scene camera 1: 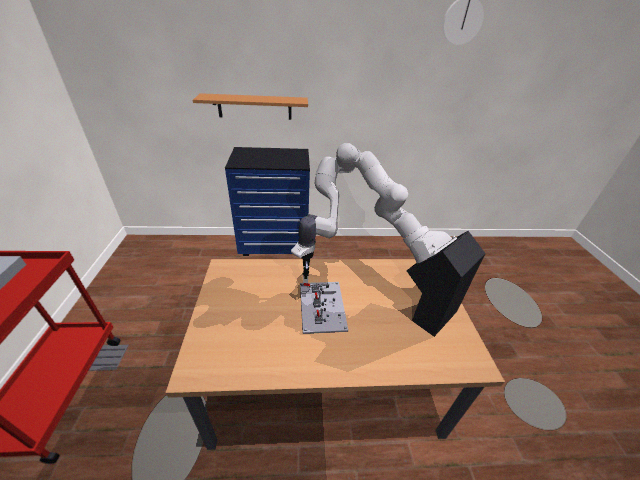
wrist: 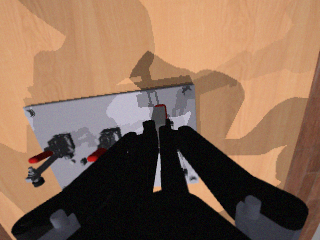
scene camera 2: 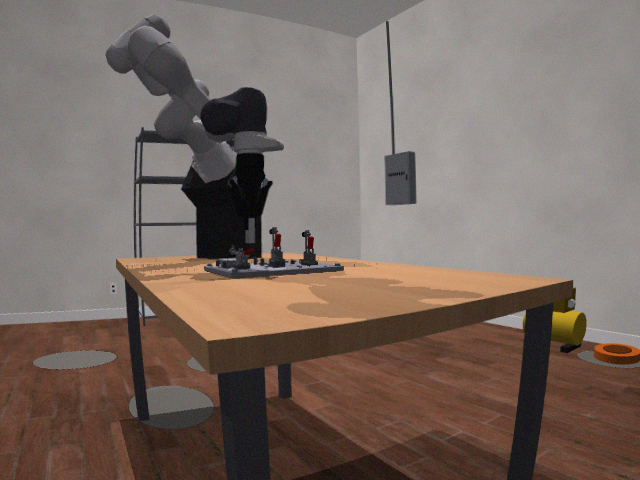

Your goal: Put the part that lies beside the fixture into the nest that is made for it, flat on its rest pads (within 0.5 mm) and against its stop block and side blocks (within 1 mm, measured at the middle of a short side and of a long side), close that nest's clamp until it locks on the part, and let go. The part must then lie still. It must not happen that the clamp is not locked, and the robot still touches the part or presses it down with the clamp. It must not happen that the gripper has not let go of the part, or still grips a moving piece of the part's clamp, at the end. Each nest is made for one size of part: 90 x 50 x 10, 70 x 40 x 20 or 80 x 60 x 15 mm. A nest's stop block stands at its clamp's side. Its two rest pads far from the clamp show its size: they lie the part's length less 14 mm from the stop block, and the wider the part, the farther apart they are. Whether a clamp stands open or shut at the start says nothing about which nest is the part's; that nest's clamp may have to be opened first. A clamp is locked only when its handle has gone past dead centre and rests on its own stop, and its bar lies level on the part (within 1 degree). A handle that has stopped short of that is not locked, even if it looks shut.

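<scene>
The wrist view shows my gripper. My gripper and a grey fixture plate are both visible to me.
</scene>
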